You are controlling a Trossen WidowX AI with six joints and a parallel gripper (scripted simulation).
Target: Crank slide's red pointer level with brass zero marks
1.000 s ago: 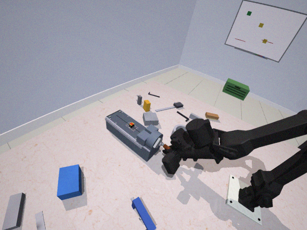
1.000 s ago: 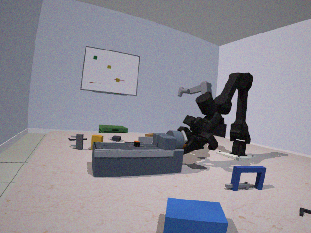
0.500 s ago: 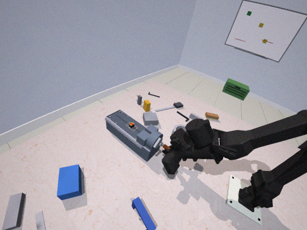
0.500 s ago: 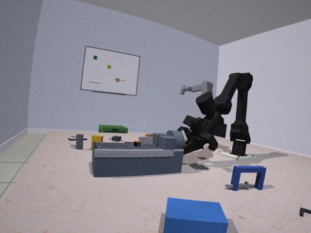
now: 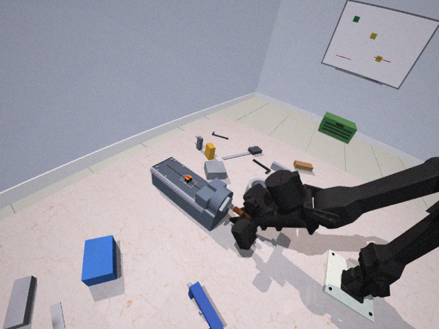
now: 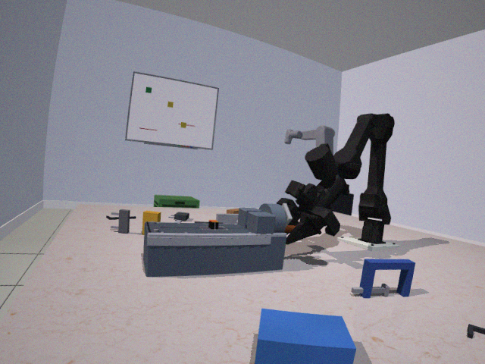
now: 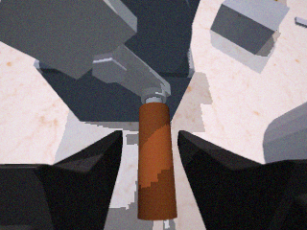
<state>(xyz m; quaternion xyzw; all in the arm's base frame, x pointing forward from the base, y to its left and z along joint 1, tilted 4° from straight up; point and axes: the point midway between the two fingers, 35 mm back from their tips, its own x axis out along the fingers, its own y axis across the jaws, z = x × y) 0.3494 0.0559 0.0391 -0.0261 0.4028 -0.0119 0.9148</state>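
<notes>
Right now the brown crank handle is 30 mm above my gripper tip and 20 mm behind it. The rest, counted from my gripper tip: blue bracket: 220 mm to the left, 70 mm behind, 10 mm below; red pointer: 170 mm ahead, 40 mm above, 20 mm to the left; grey block: 180 mm ahead, 140 mm to the right, 20 mm below.
</notes>
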